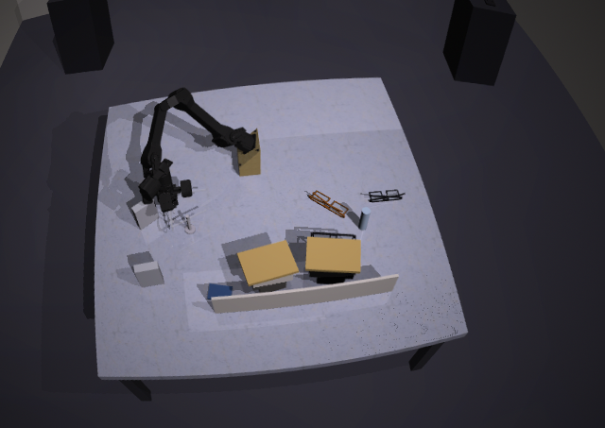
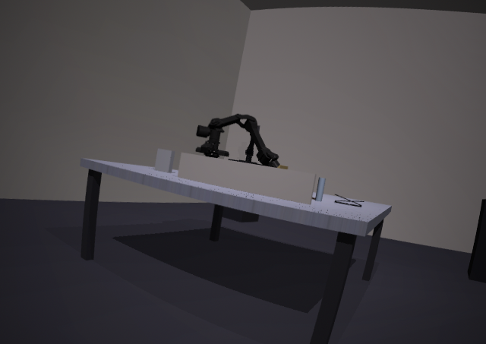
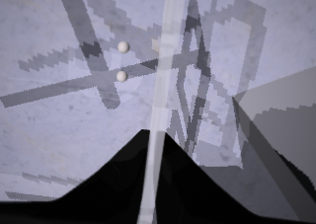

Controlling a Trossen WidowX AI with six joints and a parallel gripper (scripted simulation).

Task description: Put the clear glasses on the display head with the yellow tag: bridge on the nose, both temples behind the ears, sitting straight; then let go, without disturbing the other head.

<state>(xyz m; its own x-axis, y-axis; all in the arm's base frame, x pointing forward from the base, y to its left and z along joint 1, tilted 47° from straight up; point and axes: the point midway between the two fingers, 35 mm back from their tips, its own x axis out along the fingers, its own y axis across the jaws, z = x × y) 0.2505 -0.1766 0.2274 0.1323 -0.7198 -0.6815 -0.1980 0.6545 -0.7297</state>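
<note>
The small peg is 6 cm ahead of my gripper tip, 8 cm to the left of it and 3 cm below it. Round my gripper tip: blue tag 31 cm ahead, 20 cm to the left, 5 cm below; long white panel 35 cm ahead, 48 cm to the left.
</note>
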